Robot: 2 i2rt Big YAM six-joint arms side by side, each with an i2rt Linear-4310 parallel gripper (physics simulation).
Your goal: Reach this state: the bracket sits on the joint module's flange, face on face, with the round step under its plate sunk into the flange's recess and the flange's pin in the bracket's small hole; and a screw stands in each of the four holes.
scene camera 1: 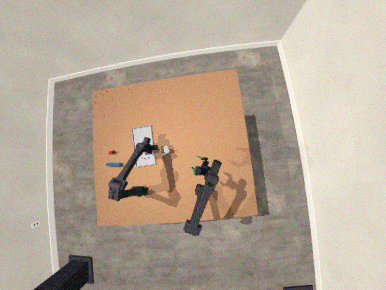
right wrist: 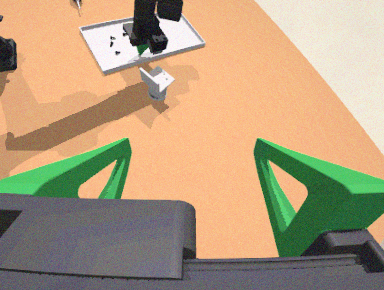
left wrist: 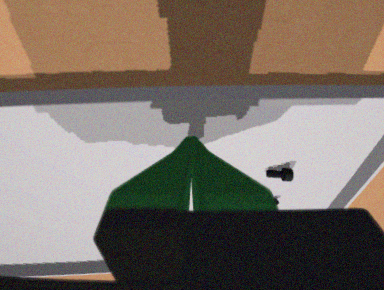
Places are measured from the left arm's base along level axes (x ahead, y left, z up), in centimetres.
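Pixels of known places: left gripper, fingertip midpoint: (right wrist: 139, 54) (left wrist: 191, 145); right gripper, fingertip midpoint: (scene camera 1: 194, 161) (right wrist: 192, 144); left arm's base, origin of the base link: (scene camera 1: 142, 190) (right wrist: 1, 57); right arm's base, origin of the base link: (scene camera 1: 201, 189).
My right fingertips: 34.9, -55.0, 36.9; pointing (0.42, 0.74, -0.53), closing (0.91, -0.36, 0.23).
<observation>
Ahead of a thing's pixels: the offset from my right fingertips to its middle, as dx, dy, dz. "pt": to the spot under its first point. Level surfaces: height alone.
The white bracket {+8.3, +31.0, -28.2} (scene camera 1: 165, 149) (right wrist: 161, 80) sits on the grey joint module {pt +7.0, +26.8, -30.8} (right wrist: 157, 93) beside the tray; pin, step and hole contents are too small to tell. My left gripper (scene camera 1: 156, 148) (left wrist: 191, 145) (right wrist: 139, 54) is low over the white tray (scene camera 1: 142, 131) (left wrist: 45, 190) (right wrist: 92, 47), its green fingertips pressed together with no screw visible between them. A black screw {+0.0, +50.2, -36.0} (left wrist: 281, 173) lies in the tray beside the fingers; another screw {-1.4, +54.4, -36.0} (left wrist: 276, 201) is mostly hidden behind them. Several small black screws {pt -0.2, +49.7, -35.7} (right wrist: 117, 52) show in the right wrist view. My right gripper (scene camera 1: 198, 164) (right wrist: 192, 144) is wide open and empty, away from the bracket.
A red object {+3.6, +90.3, -35.1} (scene camera 1: 113, 152) and a blue object {-9.7, +84.8, -34.9} (scene camera 1: 114, 164) lie on the brown table top {dz -36.9} (scene camera 1: 190, 100), left of the tray in the scene view. A thin pointed thing {-9.2, +75.3, -34.8} (right wrist: 77, 5) shows at the top of the right wrist view. The arms cast long shadows around the bracket.
</observation>
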